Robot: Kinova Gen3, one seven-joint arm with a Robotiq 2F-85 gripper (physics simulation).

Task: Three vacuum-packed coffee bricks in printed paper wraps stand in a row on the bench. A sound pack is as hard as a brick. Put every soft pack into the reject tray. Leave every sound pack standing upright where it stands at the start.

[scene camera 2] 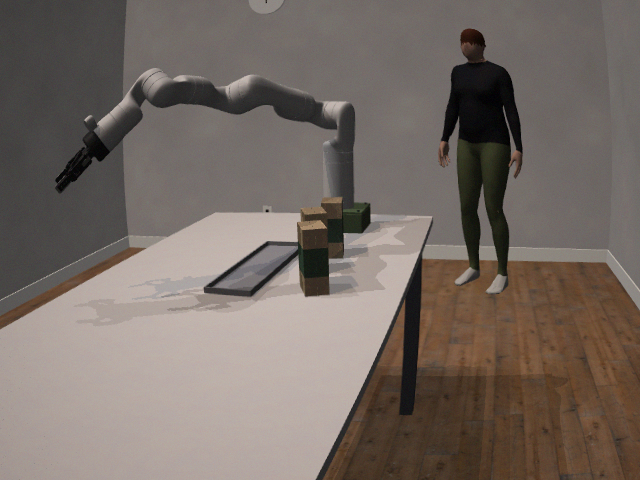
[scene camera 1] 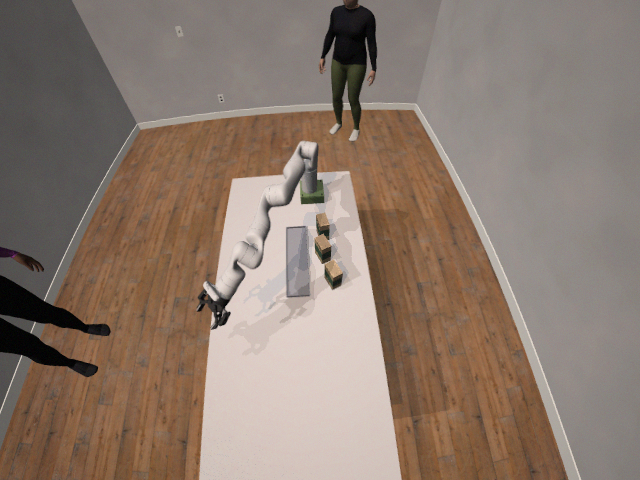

Scene:
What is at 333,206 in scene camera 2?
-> A coffee brick.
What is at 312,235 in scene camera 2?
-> A coffee brick.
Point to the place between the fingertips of my gripper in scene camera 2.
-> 57,186

